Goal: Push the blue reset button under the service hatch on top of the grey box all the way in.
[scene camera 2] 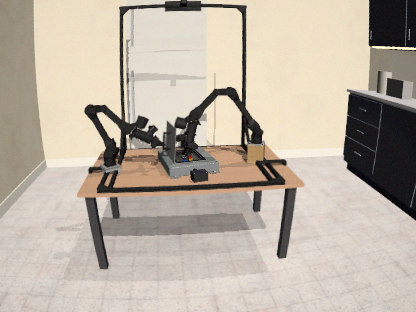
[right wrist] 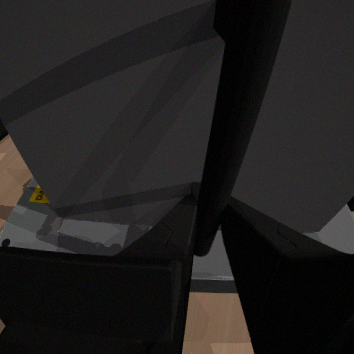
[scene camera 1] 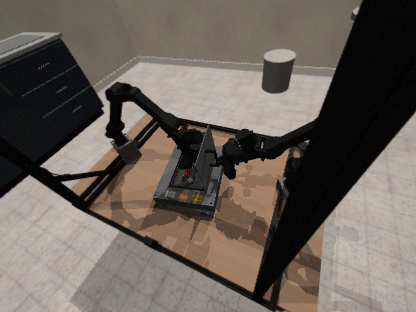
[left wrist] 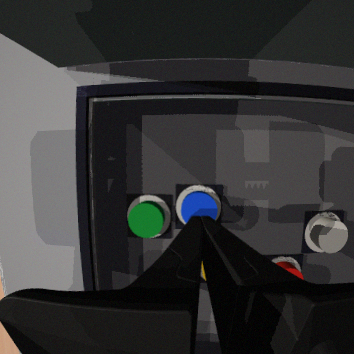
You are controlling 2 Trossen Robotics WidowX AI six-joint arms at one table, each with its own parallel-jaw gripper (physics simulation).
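Note:
The blue button [left wrist: 198, 204] sits beside the green one inside the recess of the grey box [scene camera 1: 162, 187] [scene camera 2: 212, 166] [left wrist: 30, 100]. My left gripper [left wrist: 199, 223] [scene camera 2: 189, 151] is shut and empty, pointing down into the recess. Its tips overlap the blue button's lower edge in the left wrist view; whether they touch, and how deep the button sits, I cannot tell. The hatch [scene camera 1: 205, 160] [scene camera 2: 171, 142] [left wrist: 175, 30] [right wrist: 125, 125] stands upright. My right gripper [right wrist: 206, 203] [scene camera 1: 220, 161] [scene camera 2: 161, 144] is shut on its dark bar handle [right wrist: 240, 110].
A green button [left wrist: 146, 219] is left of the blue one. A yellow button [left wrist: 204, 271] is mostly hidden behind the left fingers. A red button [left wrist: 290, 270] and a white button [left wrist: 330, 237] lie to the right. A black block [scene camera 2: 199, 175] stands by the box.

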